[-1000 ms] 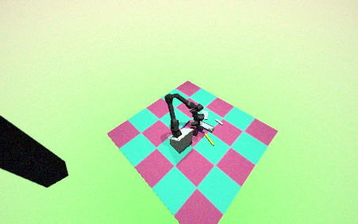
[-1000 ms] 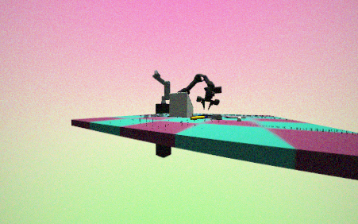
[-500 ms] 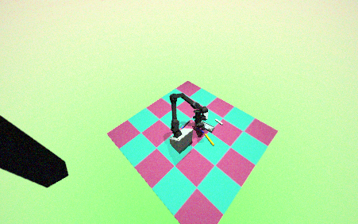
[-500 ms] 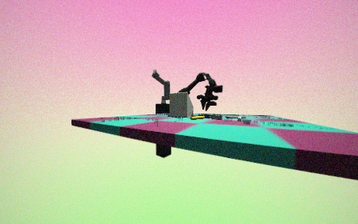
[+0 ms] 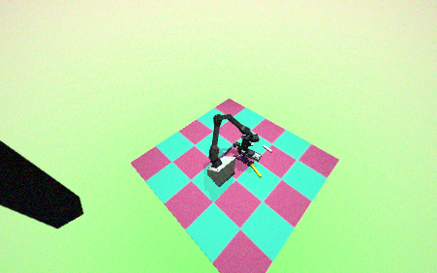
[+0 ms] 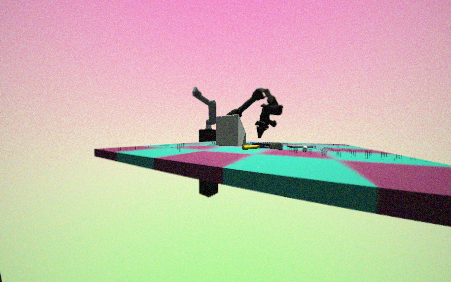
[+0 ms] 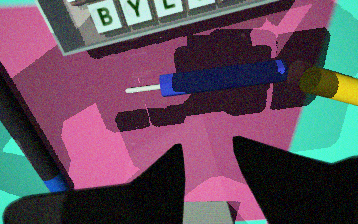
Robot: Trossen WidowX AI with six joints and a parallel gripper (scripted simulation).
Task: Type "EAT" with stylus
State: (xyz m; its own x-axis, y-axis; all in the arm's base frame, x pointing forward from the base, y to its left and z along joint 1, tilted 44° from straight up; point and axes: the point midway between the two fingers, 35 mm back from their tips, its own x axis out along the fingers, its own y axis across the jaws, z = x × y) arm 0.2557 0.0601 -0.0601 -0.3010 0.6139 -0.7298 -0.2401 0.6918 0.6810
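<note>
My gripper tip is 5 cm above the blue stylus, 2 cm to the right of it and 2 cm short of it. Also, from my gripper tip: yellow rod (15 cm to the right, 5 cm below, 2 cm ahead); white piece (27 cm ahead, 6 cm to the right, 5 cm below).
</note>
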